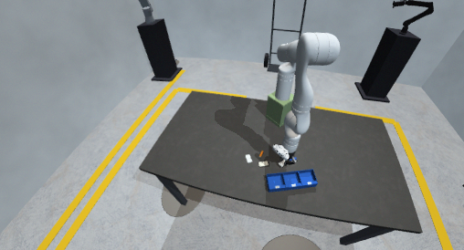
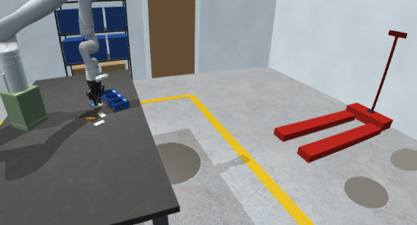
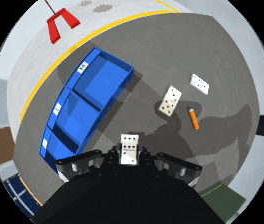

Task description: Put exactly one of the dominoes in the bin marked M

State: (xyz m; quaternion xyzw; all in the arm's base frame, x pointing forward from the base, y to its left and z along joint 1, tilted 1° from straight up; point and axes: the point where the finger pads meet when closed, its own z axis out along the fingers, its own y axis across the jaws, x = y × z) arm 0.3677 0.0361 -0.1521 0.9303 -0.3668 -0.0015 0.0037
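My gripper is now 5 cm to the right of the small blue piece, 4 cm past it and 3 cm above it. Round my hand: small orange piece 13 cm to the right, 5 cm behind, 4 cm below; white domino 2 cm below; blue three-compartment bin 10 cm ahead, 5 cm to the left, 2 cm below.
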